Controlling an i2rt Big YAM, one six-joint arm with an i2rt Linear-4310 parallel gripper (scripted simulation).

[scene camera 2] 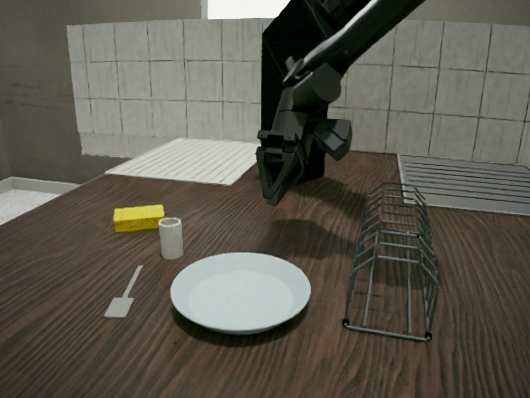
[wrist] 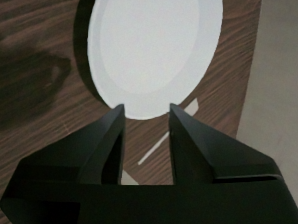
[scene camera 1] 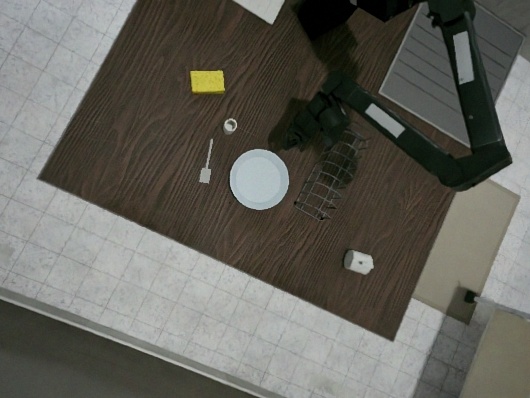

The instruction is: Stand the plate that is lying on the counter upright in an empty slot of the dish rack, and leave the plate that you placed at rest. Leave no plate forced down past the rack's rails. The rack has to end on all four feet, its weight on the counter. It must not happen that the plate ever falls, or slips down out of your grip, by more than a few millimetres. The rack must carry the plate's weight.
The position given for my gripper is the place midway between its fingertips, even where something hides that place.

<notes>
In view: my gripper point(scene camera 2: 269, 202) and a grey draining board point(scene camera 1: 419, 80).
My gripper is seen too in the wrist view point(wrist: 147, 112).
</notes>
